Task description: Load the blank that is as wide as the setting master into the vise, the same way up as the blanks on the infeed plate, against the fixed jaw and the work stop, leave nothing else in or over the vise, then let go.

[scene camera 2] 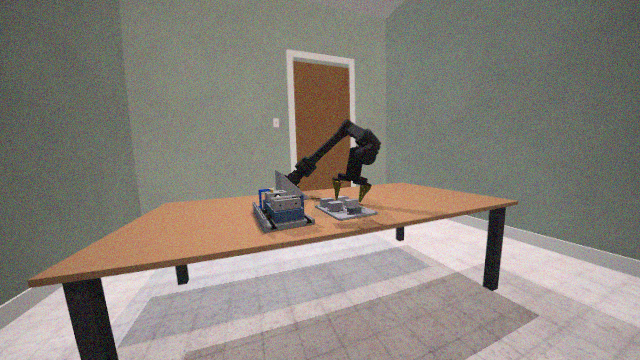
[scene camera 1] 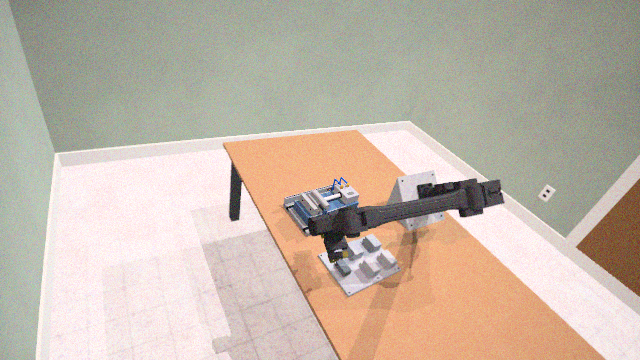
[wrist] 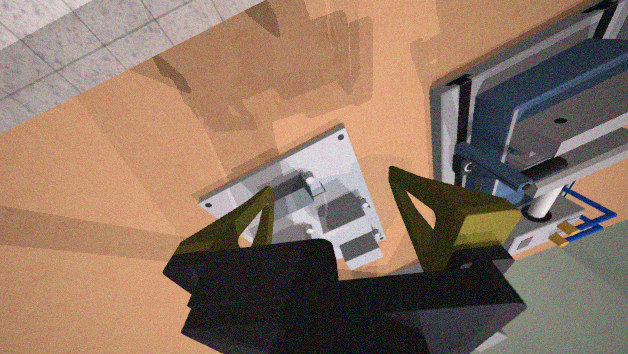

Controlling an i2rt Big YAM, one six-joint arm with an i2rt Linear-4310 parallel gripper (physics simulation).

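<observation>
My gripper is open and empty, its two yellow-olive fingers above the infeed plate. Several grey blanks stand on the plate. A darker grey block sits near the plate's edge, close below the fingers. A lighter blank and another blank stand farther along. In the wrist view a blank shows between the fingers, well below them. The blue and grey vise stands beside the plate. I cannot tell which block is the setting master.
A slanted light-grey panel stands near the arm's base. Blue bent tubes rise at the vise's end. The arm crosses close over the vise's near side in scene camera 1. The table's edge runs near the plate.
</observation>
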